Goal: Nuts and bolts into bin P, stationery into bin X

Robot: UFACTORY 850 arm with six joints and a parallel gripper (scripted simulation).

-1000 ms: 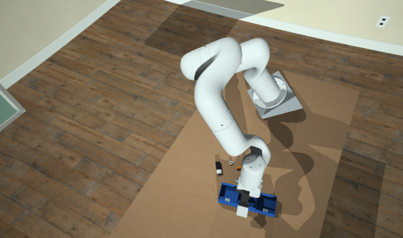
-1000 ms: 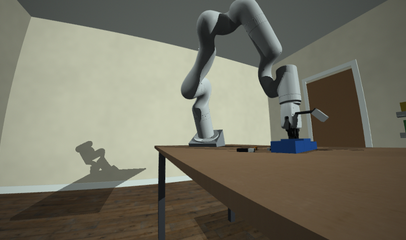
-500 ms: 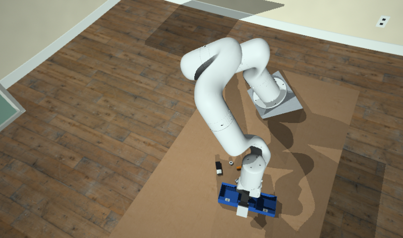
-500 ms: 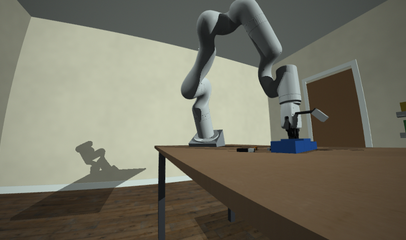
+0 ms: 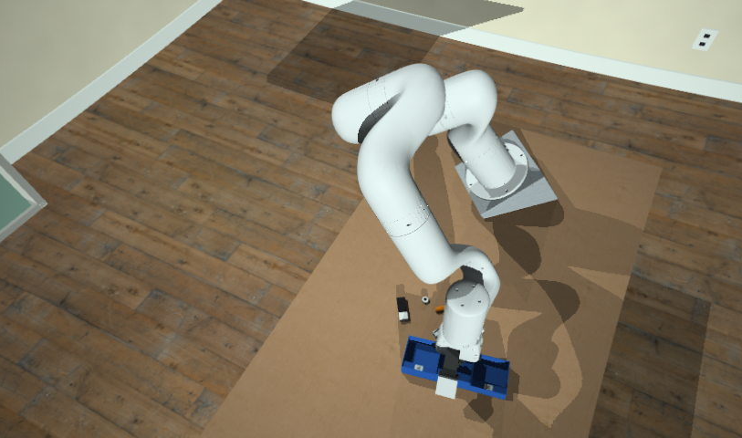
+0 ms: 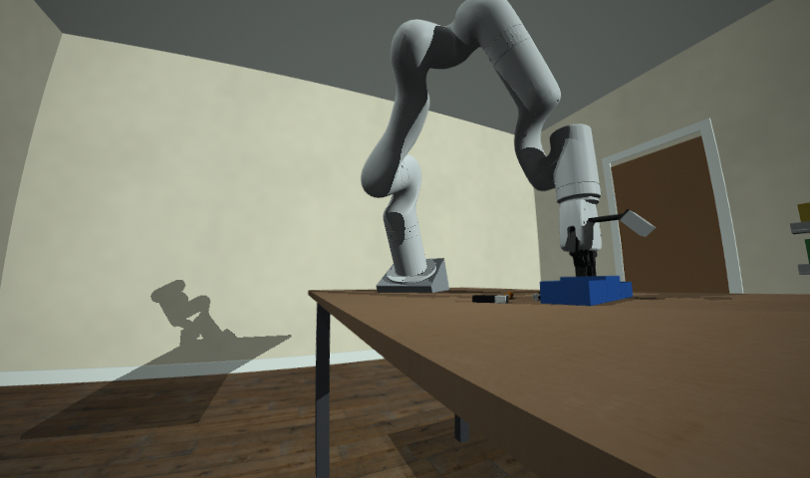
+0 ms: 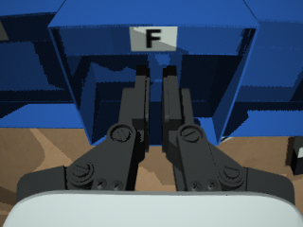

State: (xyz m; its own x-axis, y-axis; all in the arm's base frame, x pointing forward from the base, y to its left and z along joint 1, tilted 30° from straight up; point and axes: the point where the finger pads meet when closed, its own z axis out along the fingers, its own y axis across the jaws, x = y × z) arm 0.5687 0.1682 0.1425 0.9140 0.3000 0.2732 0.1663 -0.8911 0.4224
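Now: the blue bin 10 mm ahead of my hand and 20 mm below it. Also, from my hand: black bolt (110 mm behind, 40 mm below); nut (140 mm behind, 140 mm to the right, 40 mm below); orange cylinder (130 mm behind, 80 mm to the right, 40 mm below).
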